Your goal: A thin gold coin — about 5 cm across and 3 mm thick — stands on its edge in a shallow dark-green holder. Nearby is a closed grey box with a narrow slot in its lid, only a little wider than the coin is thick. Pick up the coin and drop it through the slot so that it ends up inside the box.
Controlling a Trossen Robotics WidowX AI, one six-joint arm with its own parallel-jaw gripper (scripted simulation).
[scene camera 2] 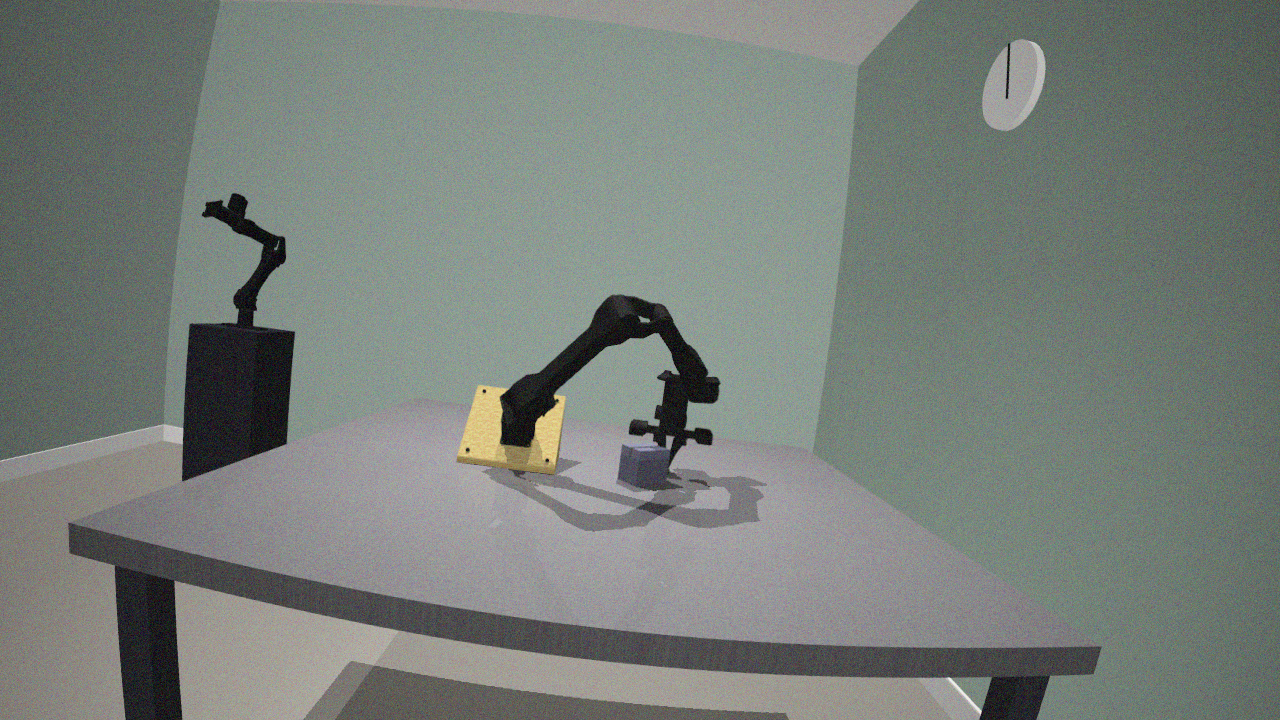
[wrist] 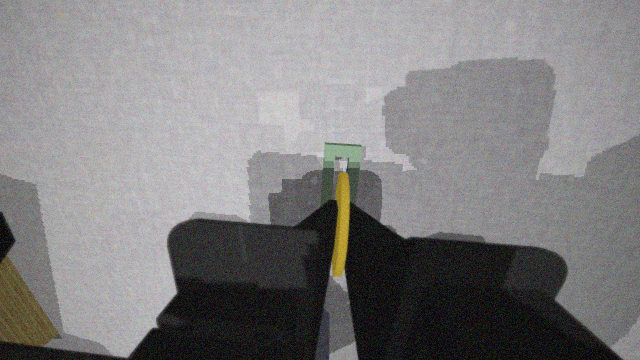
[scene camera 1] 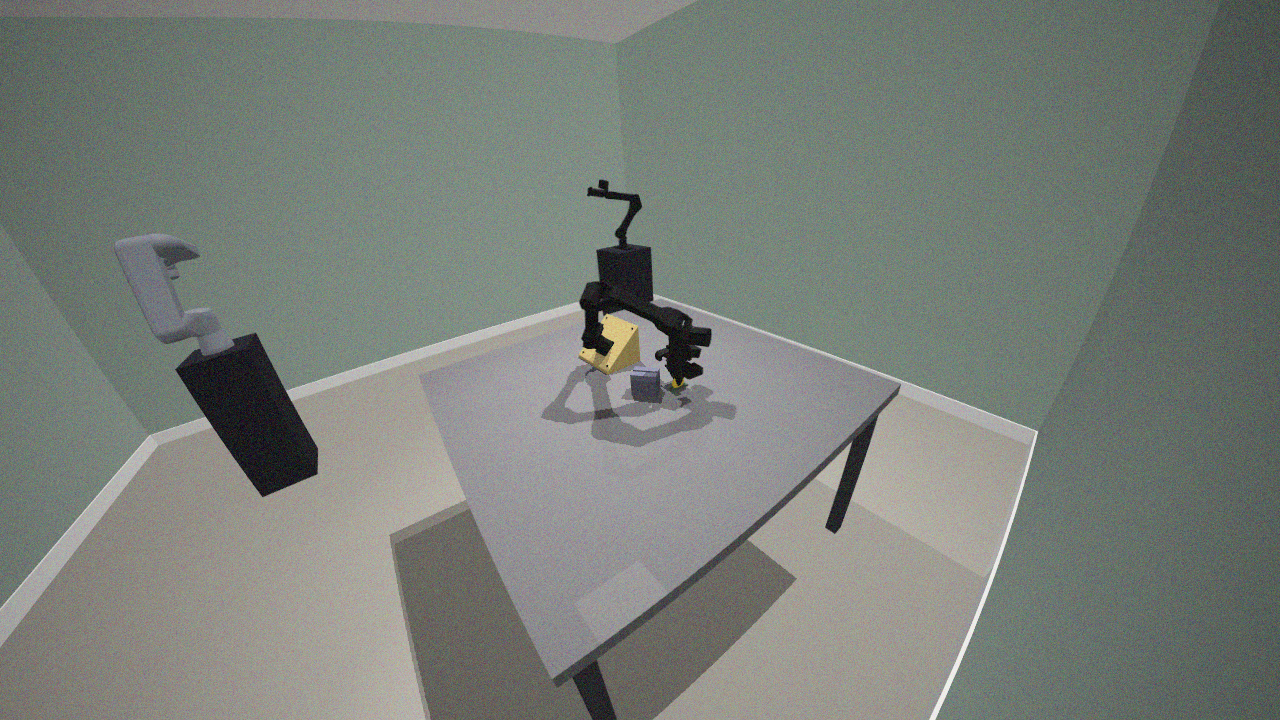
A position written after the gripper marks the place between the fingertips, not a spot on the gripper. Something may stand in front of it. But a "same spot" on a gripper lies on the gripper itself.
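You'd see the gripper in the wrist view (338,208), and it's there in scene camera 1 and in scene camera 2 too. On the gripper, (scene camera 1: 675,370) and (scene camera 2: 677,441) are the same spot.
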